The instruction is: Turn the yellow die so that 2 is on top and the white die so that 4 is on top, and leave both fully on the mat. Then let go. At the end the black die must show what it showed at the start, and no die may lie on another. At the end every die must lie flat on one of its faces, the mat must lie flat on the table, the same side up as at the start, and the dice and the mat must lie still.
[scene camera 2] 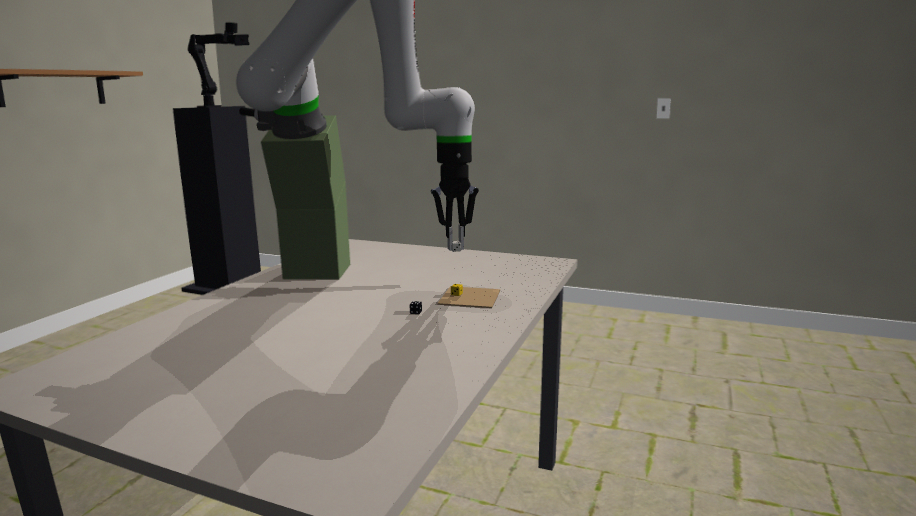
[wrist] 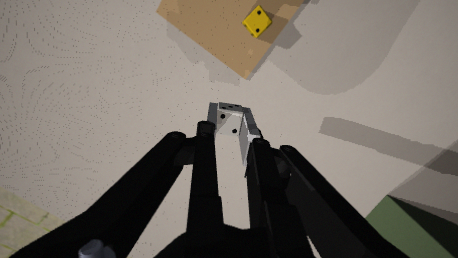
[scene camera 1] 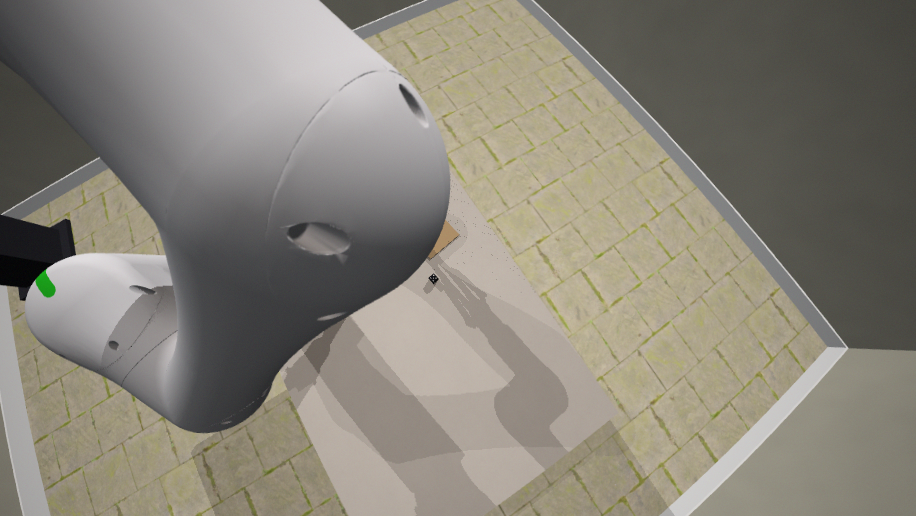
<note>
I see my gripper and a tan mat.
My gripper shows as well in the wrist view.
</note>
